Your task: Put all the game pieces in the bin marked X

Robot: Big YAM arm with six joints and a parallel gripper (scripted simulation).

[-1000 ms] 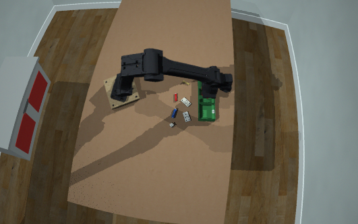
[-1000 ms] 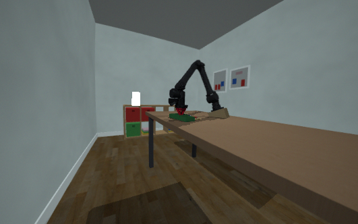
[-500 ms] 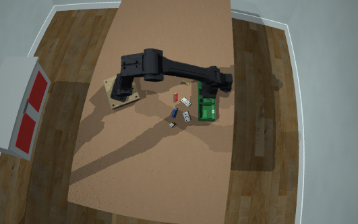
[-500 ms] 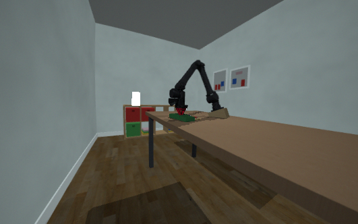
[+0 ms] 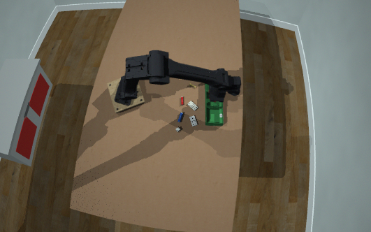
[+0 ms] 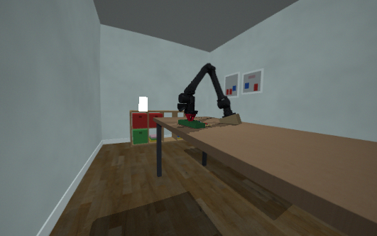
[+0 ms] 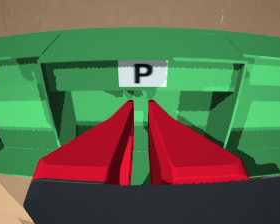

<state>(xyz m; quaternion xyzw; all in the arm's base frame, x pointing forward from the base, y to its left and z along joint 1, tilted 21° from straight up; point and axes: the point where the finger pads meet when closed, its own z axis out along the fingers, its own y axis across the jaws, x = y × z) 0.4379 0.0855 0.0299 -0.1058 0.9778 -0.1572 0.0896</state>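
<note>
The green bin lies 10 mm below my hand. The rest, counted from my hand: white domino-like piece: 130 mm to the right, 80 mm behind, 20 mm below; small red piece: 160 mm behind, 30 mm to the right, 20 mm below; brass part: 130 mm behind, 70 mm to the left, 20 mm below.
</note>
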